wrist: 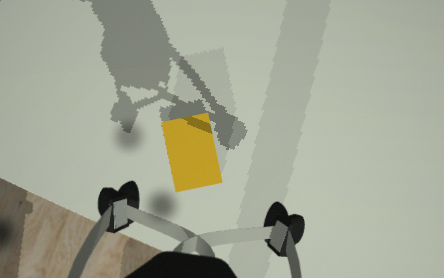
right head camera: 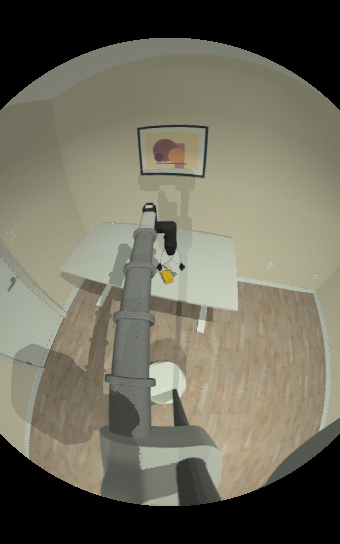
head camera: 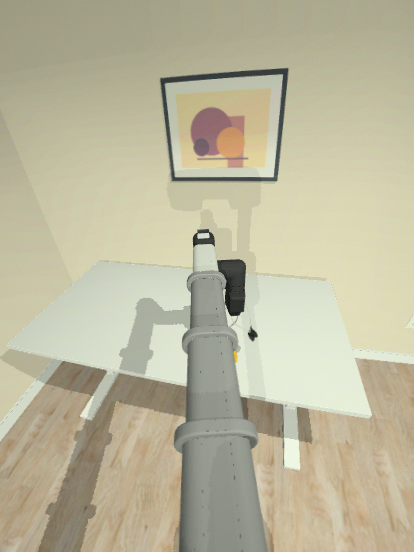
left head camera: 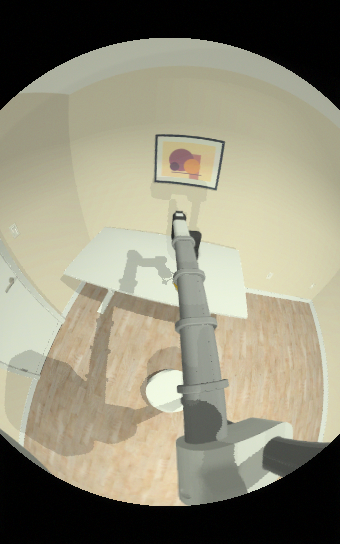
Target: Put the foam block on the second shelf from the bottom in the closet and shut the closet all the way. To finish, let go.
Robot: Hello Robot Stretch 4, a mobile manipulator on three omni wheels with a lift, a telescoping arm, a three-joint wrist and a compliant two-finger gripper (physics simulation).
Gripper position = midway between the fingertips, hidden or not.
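A framed picture (head camera: 227, 126) is visible in the scene; the right head camera view also has the picture (right head camera: 175, 149), and the left head camera view likewise has the picture (left head camera: 191, 160). A yellow foam block (wrist: 189, 141) can be seen as well, together with the gripper (wrist: 202, 208).
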